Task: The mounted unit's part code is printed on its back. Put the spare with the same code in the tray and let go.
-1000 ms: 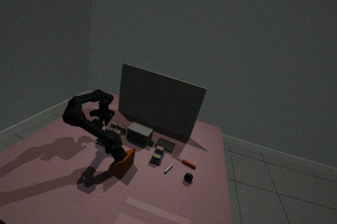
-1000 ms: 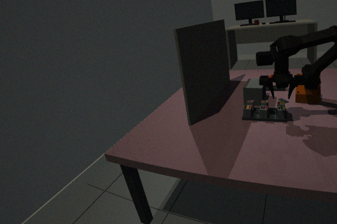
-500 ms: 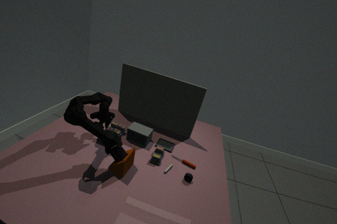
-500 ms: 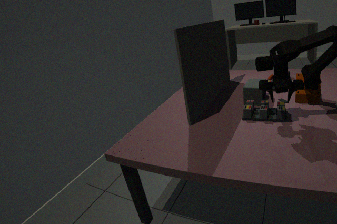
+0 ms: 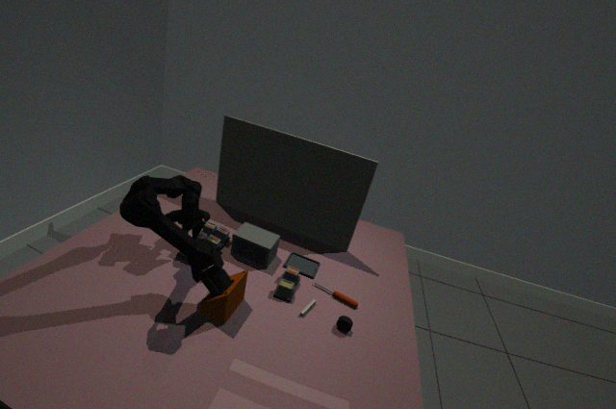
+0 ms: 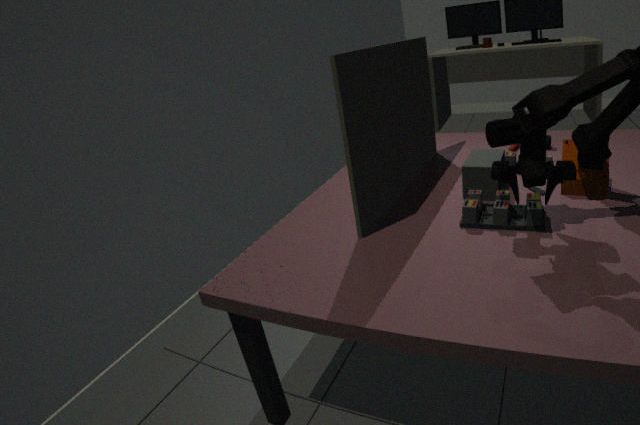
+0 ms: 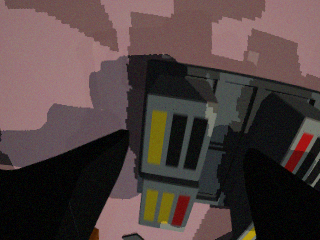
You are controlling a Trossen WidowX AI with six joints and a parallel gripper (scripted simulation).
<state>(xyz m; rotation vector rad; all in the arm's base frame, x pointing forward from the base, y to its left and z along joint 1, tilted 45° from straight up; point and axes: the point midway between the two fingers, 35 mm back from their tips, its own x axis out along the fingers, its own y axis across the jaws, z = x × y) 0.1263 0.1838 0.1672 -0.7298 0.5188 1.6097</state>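
Right now my gripper tip is 380 mm to the left of the flat dark tray, 230 mm short of it and 50 mm above it. From my gripper tip the other things lie so: grey panel: 410 mm ahead, 170 mm to the right, 170 mm above; grey mounted unit: 180 mm to the right, 160 mm ahead; white bar: 490 mm to the right, 50 mm below, 40 mm ahead.
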